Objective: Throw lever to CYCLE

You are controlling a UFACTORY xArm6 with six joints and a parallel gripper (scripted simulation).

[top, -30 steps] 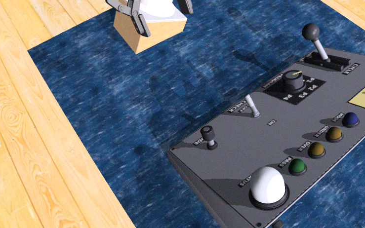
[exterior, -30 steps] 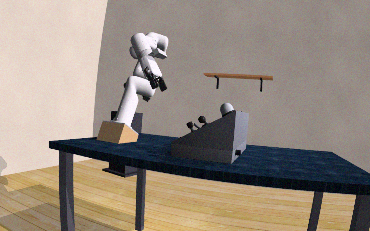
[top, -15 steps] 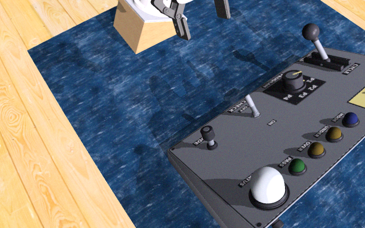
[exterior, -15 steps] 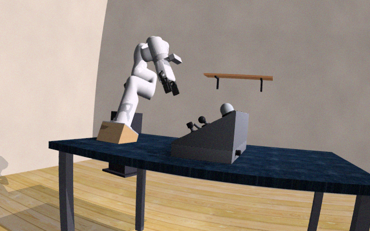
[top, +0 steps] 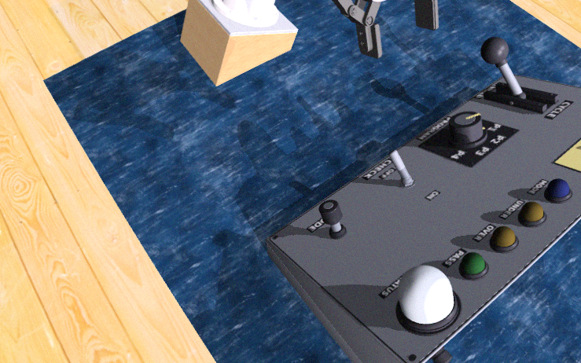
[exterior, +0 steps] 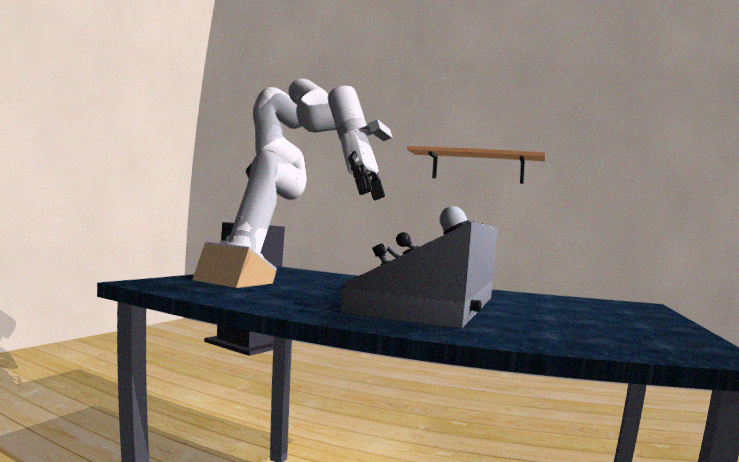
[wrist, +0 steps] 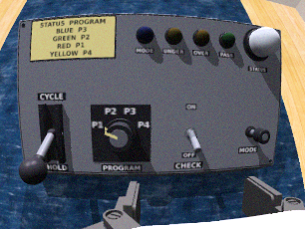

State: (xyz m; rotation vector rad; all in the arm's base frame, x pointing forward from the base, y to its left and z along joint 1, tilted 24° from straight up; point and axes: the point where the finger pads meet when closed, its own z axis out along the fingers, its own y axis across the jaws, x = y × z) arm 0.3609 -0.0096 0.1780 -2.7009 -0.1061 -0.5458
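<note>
My gripper is now 20 cm to the right of the lever, 13 cm above it and 3 cm short of it. From my hand the other things lie so: grey sloped console: 16 cm below, 12 cm ahead, 3 cm to the left; then program dial: 14 cm below, 10 cm to the left, 8 cm ahead; then check toggle: 14 cm below, 10 cm ahead, 3 cm to the right.
</note>
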